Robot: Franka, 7 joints.
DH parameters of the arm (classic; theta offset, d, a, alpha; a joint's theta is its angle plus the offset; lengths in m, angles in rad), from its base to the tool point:
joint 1: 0 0.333 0 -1.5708
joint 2: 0 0 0 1.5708
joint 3: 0 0.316 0.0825 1.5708
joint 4: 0 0 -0.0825 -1.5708
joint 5: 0 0.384 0 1.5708
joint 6: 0 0 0.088 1.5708
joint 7: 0 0.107 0 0
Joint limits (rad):
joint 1: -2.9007..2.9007
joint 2: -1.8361..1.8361
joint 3: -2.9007..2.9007
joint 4: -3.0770..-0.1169
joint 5: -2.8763..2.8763
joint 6: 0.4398..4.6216
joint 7: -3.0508..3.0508
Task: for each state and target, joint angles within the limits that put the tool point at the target. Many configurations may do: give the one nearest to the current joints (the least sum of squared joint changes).
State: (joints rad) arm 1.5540 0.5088 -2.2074 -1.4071 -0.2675 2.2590 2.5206
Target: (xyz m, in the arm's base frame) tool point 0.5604 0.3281 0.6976
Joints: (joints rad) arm 1.6419 0.8529 -1.7085 -1.4224 -0.2523 2.3150 2.5206
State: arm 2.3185 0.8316 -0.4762 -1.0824 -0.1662 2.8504 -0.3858
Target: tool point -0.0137 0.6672 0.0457
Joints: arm 2.0811 1.1090 -0.5533 -1.6361 -0.1690 2.7108 -0.3858
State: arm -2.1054 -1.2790 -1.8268 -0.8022 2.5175 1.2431 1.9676
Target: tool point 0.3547 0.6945 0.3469
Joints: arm -2.3373 -1.5558 -1.9098 -0.7422 2.5374 1.0349 1.9676
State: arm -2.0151 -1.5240 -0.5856 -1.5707 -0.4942 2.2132 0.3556
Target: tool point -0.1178 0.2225 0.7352
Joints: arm -2.2113 -1.8210 -0.4350 -2.2672 -0.4127 1.8668 0.3556
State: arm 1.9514 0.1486 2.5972 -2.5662 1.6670 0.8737 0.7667
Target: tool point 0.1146 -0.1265 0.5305
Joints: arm 2.1170 0.8179 2.7589 -2.8972 1.4549 0.4780 0.7667
